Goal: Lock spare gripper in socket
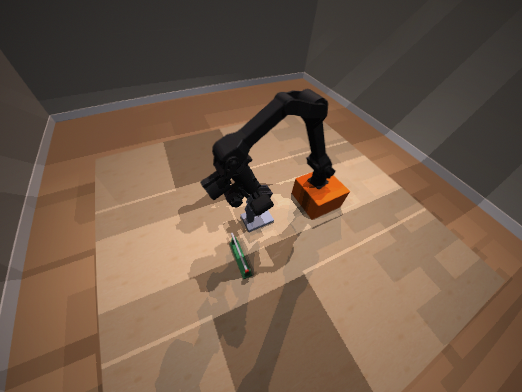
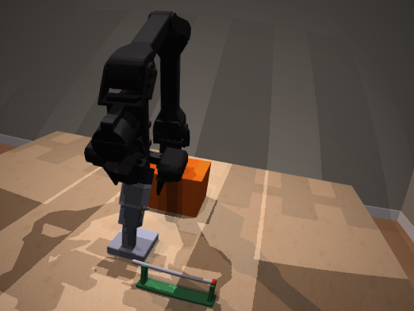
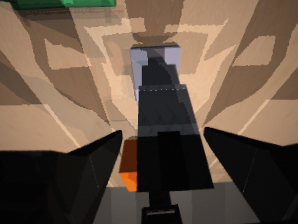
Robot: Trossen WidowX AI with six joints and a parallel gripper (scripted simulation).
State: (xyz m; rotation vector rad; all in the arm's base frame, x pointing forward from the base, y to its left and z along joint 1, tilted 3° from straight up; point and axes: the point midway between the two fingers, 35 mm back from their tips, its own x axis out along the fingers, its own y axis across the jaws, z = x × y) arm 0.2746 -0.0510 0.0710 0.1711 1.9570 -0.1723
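My gripper tip is now 1 cm short of the spare gripper and 1 cm above it. The rest, counted from my gripper tip: socket (8 cm below, 1 cm ahead); green rack (15 cm ahead, 11 cm below, 9 cm to the left).
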